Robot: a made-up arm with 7 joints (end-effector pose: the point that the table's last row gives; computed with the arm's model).
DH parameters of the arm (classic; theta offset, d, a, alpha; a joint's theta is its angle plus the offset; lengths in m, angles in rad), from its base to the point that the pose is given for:
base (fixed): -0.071 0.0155 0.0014 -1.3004
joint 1: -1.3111 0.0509 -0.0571 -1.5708
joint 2: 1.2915 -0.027 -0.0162 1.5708
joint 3: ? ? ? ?
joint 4: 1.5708 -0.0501 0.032 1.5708
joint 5: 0 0.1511 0.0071 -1.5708
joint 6: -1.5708 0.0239 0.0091 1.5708
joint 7: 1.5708 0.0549 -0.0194 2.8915
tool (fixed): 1.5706 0.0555 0 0
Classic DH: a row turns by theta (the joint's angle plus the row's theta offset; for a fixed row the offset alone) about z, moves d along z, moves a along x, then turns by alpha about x.
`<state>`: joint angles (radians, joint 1 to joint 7).
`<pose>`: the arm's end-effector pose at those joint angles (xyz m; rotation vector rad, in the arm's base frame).
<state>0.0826 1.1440 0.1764 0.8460 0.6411 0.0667 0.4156</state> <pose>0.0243 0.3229 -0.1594 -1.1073 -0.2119 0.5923</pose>
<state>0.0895 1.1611 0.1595 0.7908 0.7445 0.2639 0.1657</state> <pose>0.0256 0.3198 -0.1556 -0.9991 -0.1476 0.8625</pose>
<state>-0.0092 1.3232 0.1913 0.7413 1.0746 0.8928 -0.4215</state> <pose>0.0562 0.3204 -0.1049 -0.6377 -0.6268 1.3626</pose>
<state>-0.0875 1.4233 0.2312 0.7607 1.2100 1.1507 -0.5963</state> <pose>0.0731 0.3209 -0.0729 -0.5628 -1.0266 1.3964</pose>
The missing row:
joint 3: 1.5708 -0.126 0.0117 -1.5708
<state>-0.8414 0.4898 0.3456 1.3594 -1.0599 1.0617 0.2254</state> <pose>0.2020 0.1261 -0.2630 1.6866 0.4957 -1.3633</pose>
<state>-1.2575 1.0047 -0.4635 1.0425 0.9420 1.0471 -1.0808</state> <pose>0.2682 0.2104 -0.0813 -1.7581 -0.4679 1.4774</pose>
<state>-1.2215 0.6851 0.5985 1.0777 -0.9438 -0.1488 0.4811</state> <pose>0.3156 0.1961 -0.0822 1.8177 1.2691 0.5323</pose>
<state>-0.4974 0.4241 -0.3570 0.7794 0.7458 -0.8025 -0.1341</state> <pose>0.1412 0.0859 -0.2699 -1.8309 1.3350 -0.3786</pose>
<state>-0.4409 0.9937 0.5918 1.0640 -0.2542 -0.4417 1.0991</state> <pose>0.1150 0.3237 -0.1474 -1.3974 -2.1064 -0.5484</pose>
